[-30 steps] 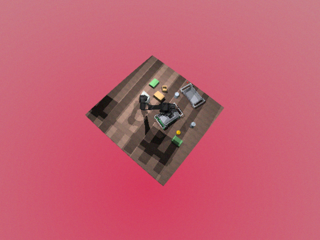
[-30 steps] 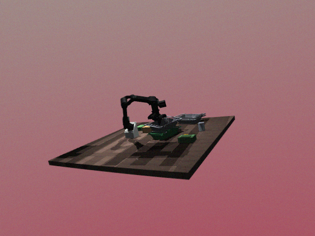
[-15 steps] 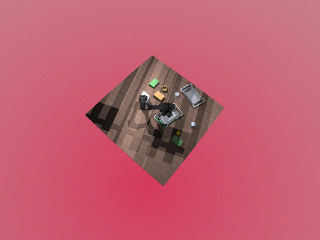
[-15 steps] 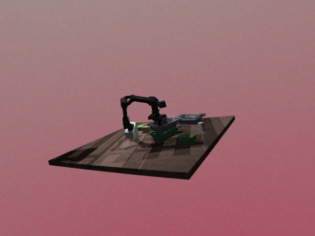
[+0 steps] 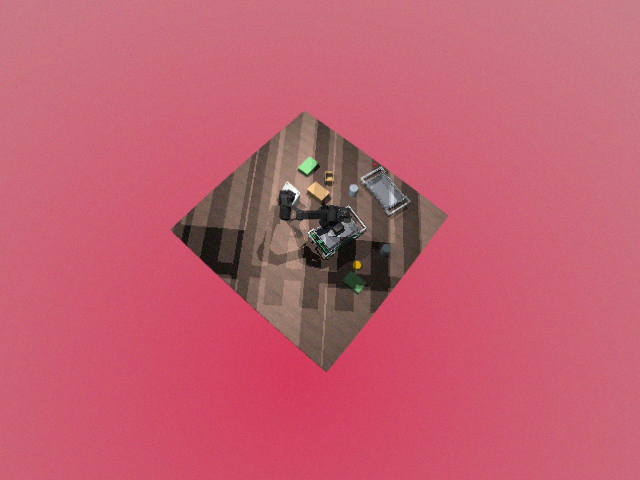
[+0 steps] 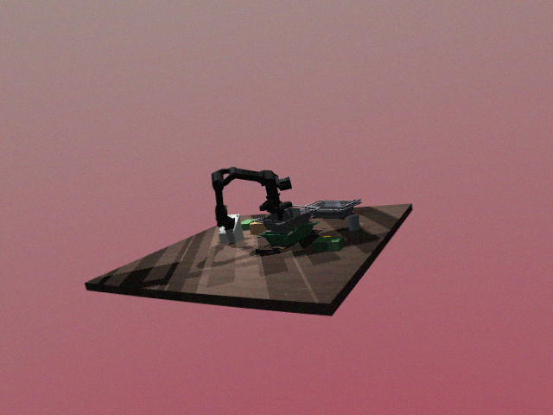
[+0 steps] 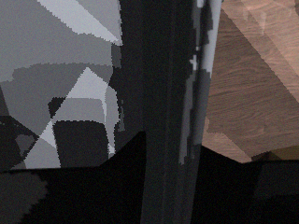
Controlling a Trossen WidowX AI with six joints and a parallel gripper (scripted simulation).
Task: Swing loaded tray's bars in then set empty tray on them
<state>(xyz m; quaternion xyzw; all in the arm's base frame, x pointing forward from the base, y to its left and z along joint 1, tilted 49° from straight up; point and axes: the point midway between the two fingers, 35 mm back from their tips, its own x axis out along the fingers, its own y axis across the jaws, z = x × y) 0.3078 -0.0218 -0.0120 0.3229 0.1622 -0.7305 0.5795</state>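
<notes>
The grey tray is 60 mm ahead of my gripper tip, 20 mm to the right of it and 30 mm above it. Round my gripper tip: brown crate: 210 mm behind, 300 mm to the left, 70 mm below; then yellow disc: 270 mm ahead, 80 mm to the right, 80 mm below.
</notes>
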